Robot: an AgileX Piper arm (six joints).
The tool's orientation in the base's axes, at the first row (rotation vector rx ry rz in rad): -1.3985 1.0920 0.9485
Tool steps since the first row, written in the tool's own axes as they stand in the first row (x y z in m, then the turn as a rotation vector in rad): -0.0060 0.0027 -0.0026 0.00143 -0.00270 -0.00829; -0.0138 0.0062 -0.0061 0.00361 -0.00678 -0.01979; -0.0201 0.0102 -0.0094 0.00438 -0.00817 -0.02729; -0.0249 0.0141 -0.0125 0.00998 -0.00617 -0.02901; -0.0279 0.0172 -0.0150 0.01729 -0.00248 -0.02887; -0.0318 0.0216 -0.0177 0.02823 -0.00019 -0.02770; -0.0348 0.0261 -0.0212 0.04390 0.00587 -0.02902; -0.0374 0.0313 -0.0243 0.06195 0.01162 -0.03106; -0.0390 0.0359 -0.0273 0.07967 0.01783 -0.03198; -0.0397 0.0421 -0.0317 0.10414 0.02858 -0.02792; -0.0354 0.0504 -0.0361 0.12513 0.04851 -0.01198; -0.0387 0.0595 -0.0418 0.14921 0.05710 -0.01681; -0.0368 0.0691 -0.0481 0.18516 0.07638 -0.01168
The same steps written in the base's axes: -0.0042 -0.0019 0.0053 0.00279 -0.00838 0.00025; -0.0097 -0.0046 0.0123 0.00703 -0.02002 0.00050; -0.0153 -0.0072 0.0176 0.00840 -0.02755 0.00095; -0.0204 -0.0097 0.0215 0.00790 -0.02990 -0.00475; -0.0243 -0.0119 0.0239 0.00626 -0.03061 -0.01275; -0.0296 -0.0142 0.0267 0.00695 -0.03069 -0.02396; -0.0348 -0.0173 0.0288 0.00519 -0.03379 -0.04043; -0.0406 -0.0202 0.0303 0.00433 -0.03788 -0.05902; -0.0455 -0.0230 0.0309 0.00297 -0.04082 -0.07754; -0.0518 -0.0273 0.0304 -0.00088 -0.03960 -0.10427; -0.0587 -0.0322 0.0246 -0.01423 -0.02625 -0.13139; -0.0685 -0.0376 0.0260 -0.01631 -0.03380 -0.15620; -0.0774 -0.0441 0.0223 -0.02535 -0.03286 -0.19630
